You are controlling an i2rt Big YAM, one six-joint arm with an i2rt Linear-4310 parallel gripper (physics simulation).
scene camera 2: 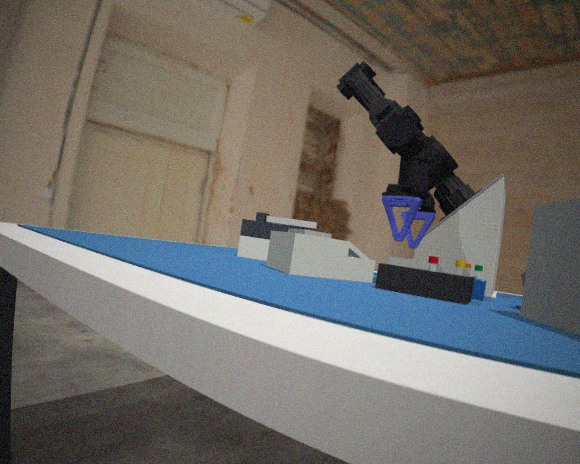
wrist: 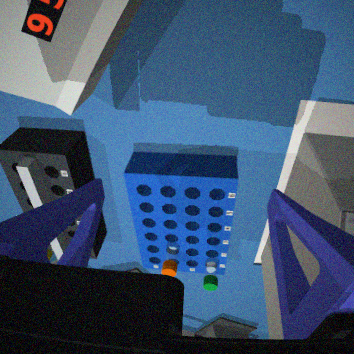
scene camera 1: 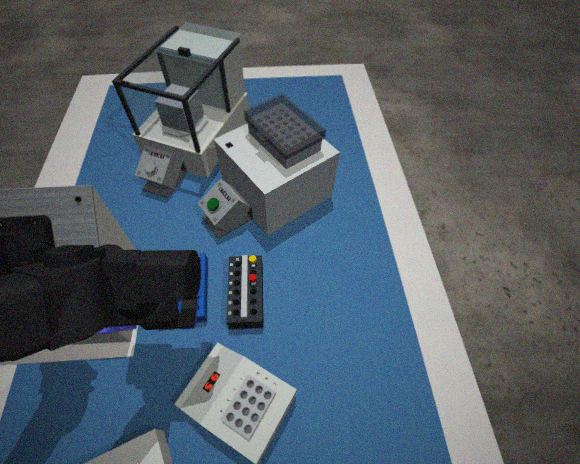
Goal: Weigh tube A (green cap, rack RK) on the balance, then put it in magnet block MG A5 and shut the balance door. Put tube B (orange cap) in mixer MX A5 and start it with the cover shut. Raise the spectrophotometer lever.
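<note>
My gripper (scene camera 2: 407,243) (wrist: 185,192) is open and empty above the blue rack RK (scene camera 1: 202,287) (wrist: 181,200). Tube A's green cap (scene camera 2: 479,268) (wrist: 210,282) and tube B's orange cap (scene camera 2: 468,265) (wrist: 169,268) stand up at the rack's end, low in the wrist view. The black magnet block (scene camera 1: 244,292) (scene camera 2: 425,283) (wrist: 80,160) beside it holds tubes with a yellow cap (scene camera 1: 252,259) and a red cap (scene camera 1: 252,277). The framed balance (scene camera 1: 172,139) is at the back left. The mixer's smoky cover (scene camera 1: 285,127) lies over its block. I cannot make out the spectrophotometer lever.
A control box with a green button (scene camera 1: 213,204) and one with a pale knob (scene camera 1: 150,168) stand before the mixer and balance. A white block with a red display (scene camera 1: 211,381) is nearer. A device with a slanted grey panel (scene camera 1: 60,202) stands left, partly behind the arm.
</note>
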